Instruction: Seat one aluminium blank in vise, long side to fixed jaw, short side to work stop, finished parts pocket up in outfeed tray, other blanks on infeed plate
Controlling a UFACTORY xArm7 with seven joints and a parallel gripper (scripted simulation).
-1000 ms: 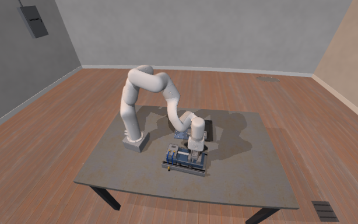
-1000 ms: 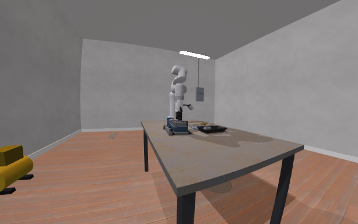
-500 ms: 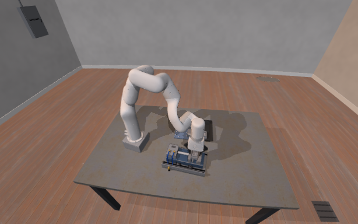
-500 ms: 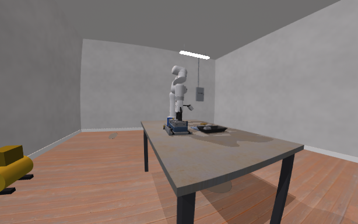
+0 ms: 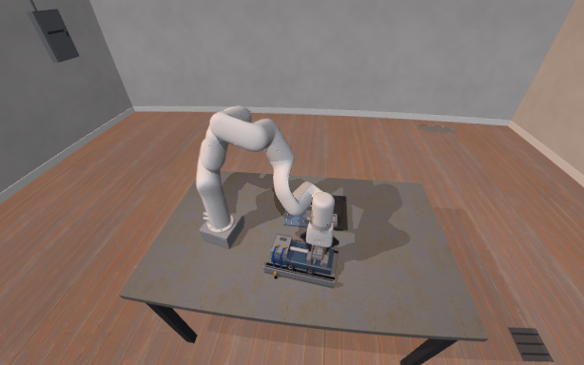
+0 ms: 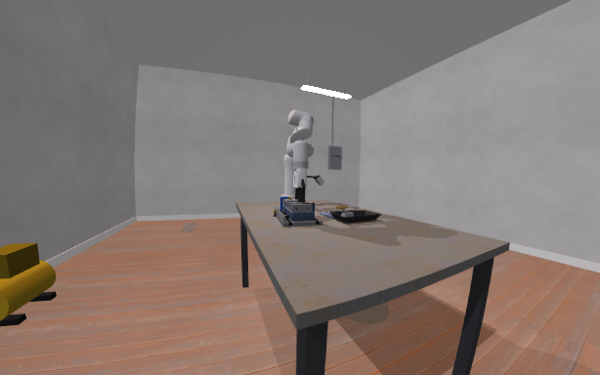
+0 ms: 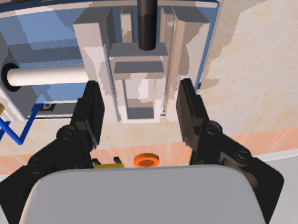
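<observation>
Right now the white piston rod is 8 cm behind my hand and 4 cm below it. Round my hand: brass blank (17 cm behind, 33 cm to the left, 10 cm below); then vise (6 cm behind, 8 cm below).
</observation>
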